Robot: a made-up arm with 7 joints. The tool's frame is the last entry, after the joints. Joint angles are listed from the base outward.
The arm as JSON. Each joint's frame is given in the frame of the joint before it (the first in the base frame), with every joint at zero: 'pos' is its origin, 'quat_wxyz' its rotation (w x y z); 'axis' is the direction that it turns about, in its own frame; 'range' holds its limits. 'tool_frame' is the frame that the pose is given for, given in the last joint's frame.
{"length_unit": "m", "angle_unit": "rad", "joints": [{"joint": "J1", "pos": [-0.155, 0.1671, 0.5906], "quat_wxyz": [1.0, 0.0, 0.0, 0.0], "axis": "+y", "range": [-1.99, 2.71]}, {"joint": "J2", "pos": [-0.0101, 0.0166, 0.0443], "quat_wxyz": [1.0, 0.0, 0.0, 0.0], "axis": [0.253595, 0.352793, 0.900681], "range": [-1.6, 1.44]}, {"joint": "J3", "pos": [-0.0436, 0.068, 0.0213], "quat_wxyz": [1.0, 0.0, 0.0, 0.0], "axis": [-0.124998, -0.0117, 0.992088], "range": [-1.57, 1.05]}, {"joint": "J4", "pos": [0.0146, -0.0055, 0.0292], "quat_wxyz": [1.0, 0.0, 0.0, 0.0], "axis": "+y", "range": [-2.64, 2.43]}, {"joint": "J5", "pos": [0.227, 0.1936, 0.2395], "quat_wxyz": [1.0, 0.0, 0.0, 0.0], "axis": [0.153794, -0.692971, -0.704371], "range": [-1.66, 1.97]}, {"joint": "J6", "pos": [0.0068, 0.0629, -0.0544], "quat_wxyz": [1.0, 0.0, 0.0, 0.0], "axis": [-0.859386, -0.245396, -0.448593], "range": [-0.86, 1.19]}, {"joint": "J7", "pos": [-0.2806, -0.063, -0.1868], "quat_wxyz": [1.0, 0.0, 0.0, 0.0], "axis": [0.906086, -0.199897, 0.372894], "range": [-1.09, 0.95]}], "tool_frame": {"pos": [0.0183, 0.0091, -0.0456], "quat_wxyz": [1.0, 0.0, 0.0, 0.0]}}
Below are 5 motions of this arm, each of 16 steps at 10 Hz.
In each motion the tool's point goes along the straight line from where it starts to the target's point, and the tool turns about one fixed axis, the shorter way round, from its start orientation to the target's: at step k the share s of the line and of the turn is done. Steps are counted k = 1, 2, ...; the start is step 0. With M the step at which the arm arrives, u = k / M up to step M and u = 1 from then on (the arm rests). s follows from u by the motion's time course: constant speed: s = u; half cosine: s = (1 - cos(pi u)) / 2; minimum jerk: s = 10 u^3 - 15 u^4 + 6 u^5.
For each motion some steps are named. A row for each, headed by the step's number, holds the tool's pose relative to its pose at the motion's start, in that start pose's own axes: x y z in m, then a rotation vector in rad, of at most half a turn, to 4 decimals.
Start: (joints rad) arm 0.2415 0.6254 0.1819 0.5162 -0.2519 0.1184 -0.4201
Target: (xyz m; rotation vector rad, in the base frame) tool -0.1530 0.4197 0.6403 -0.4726 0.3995 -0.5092
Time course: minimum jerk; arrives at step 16
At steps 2, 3, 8, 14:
2: 0.0039 -0.0005 0.0010 0.0079 -0.0017 -0.0237
3: 0.0119 -0.0017 0.0031 0.0240 -0.0051 -0.0721
8: 0.1224 -0.0171 0.0314 0.2461 -0.0525 -0.7396
14: 0.2409 -0.0336 0.0619 0.4843 -0.1033 -1.4554

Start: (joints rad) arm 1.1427 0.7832 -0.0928 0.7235 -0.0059 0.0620 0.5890
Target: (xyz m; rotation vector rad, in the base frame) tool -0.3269 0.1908 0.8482 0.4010 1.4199 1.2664
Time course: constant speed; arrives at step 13
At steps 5, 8, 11, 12, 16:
5: -0.0054 -0.0951 -0.0625 -0.4169 -0.0325 0.0764
8: -0.0086 -0.1521 -0.0999 -0.6671 -0.0520 0.1223
11: -0.0118 -0.2092 -0.1374 -0.9173 -0.0715 0.1682
12: -0.0129 -0.2282 -0.1499 -1.0007 -0.0780 0.1835
16: -0.0140 -0.2472 -0.1624 -1.0840 -0.0845 0.1988

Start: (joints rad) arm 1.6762 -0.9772 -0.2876 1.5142 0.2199 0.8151 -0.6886
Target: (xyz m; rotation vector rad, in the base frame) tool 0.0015 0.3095 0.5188 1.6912 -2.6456 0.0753
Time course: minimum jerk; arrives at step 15
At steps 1, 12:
1: 0.0001 -0.0003 -0.0002 0.0005 -0.0007 0.0001
12: 0.0344 -0.1059 -0.0759 0.1741 -0.2387 0.0421

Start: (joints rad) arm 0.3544 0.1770 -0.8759 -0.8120 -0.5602 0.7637 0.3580
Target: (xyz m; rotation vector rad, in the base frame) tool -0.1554 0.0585 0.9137 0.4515 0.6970 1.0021
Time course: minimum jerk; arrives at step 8
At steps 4, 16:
4: 0.0875 -0.1253 -0.0110 0.4983 0.2634 0.8210
16: 0.1750 -0.2506 -0.0220 0.9965 0.5267 1.6420

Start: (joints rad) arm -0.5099 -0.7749 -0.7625 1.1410 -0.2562 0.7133 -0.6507
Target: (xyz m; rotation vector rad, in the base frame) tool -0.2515 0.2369 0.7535 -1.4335 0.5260 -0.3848
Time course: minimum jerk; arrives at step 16
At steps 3, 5, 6, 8, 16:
3: 0.0004 -0.0032 -0.0006 -0.0542 -0.0391 -0.0067
5: 0.0013 -0.0119 -0.0021 -0.2000 -0.1442 -0.0247
6: 0.0020 -0.0182 -0.0032 -0.3057 -0.2204 -0.0378
8: 0.0037 -0.0331 -0.0057 -0.5554 -0.4004 -0.0687
16: 0.0073 -0.0663 -0.0114 -1.1108 -0.8008 -0.1374

